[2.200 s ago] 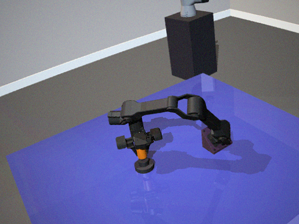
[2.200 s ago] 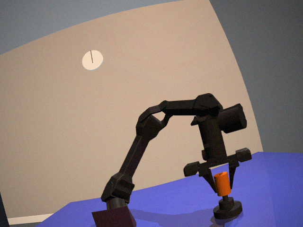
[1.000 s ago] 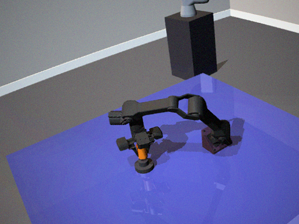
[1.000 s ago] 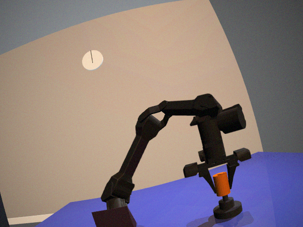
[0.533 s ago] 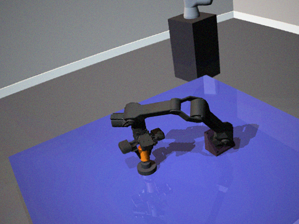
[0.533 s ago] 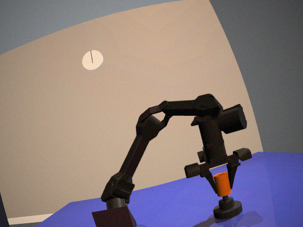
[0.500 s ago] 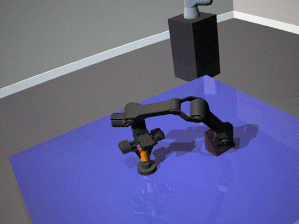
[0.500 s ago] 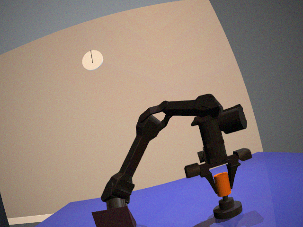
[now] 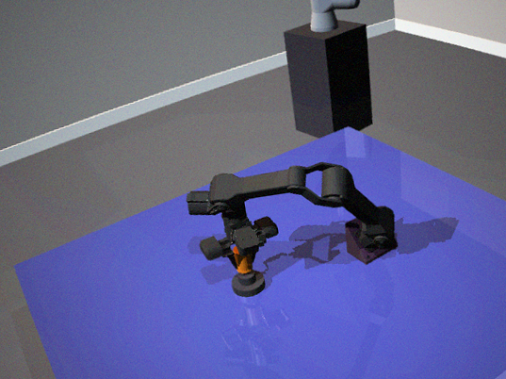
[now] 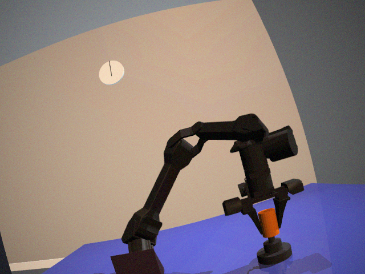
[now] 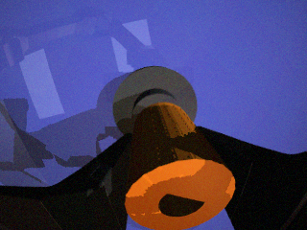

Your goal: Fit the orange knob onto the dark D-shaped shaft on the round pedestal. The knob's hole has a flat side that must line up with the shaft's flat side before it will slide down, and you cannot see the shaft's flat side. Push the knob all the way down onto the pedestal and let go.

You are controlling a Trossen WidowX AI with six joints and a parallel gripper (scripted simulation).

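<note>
Now: gripper tip 20 mm below the orange knob. Also, from my gripper tip: dark round pedestal (40 mm below).
</note>
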